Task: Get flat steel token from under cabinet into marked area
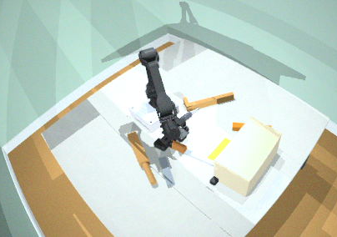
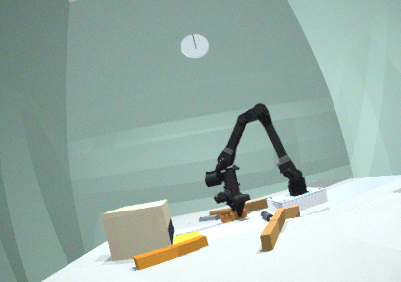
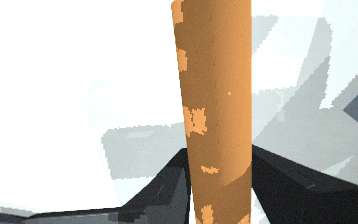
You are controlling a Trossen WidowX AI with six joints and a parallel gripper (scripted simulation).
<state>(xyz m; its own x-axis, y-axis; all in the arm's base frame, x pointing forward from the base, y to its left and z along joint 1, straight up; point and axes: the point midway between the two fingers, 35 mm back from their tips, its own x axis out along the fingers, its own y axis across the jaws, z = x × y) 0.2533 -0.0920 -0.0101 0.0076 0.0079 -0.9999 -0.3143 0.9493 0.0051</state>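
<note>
Right now the grey flat bar is 120 mm to the right of my gripper tip and 110 mm ahead of it. Round my gripper tip: orange paddle (170 mm to the right, 10 mm behind, 10 mm above); then orange bar (360 mm to the left, 210 mm ahead, 10 mm above).
</note>
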